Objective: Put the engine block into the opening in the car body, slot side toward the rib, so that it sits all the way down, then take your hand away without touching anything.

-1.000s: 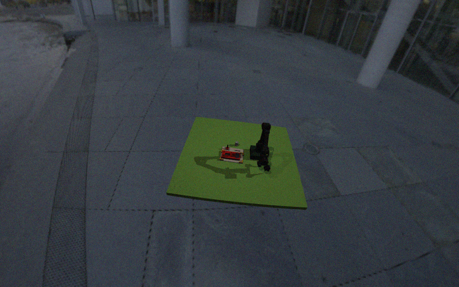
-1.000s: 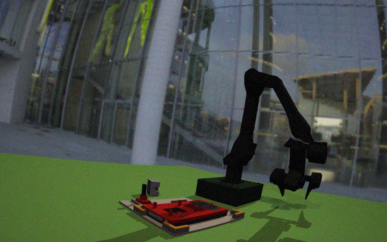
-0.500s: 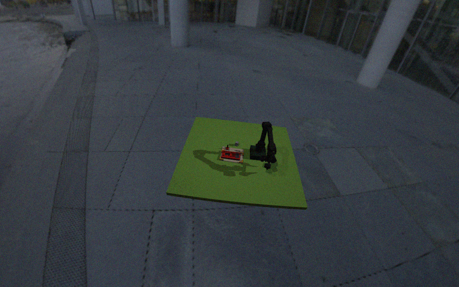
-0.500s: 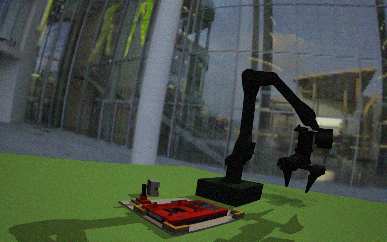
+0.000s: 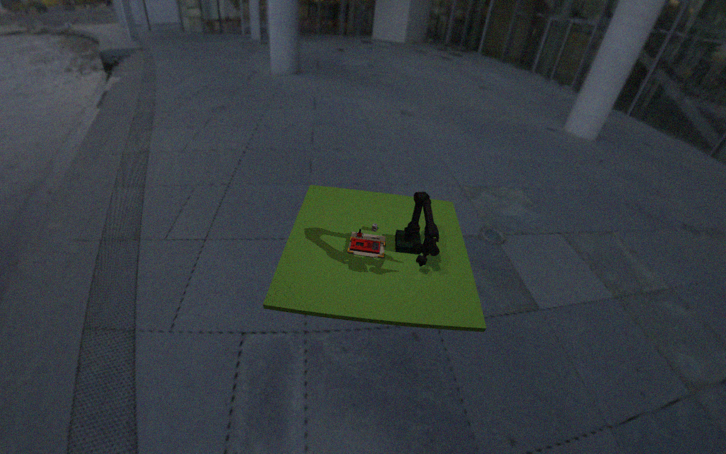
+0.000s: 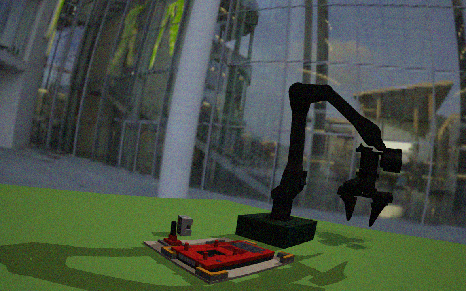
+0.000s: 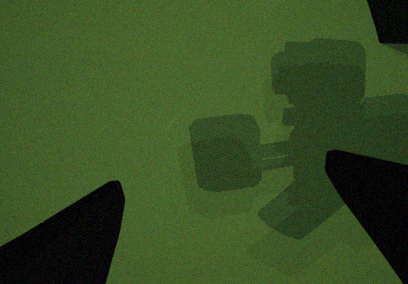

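My gripper tip is 25 cm short of the engine block, 40 cm to the left of it and 5 cm above it. From my gripper tip the other things lie so: grey baseplate: 33 cm ahead, 23 cm to the right, 7 cm below.
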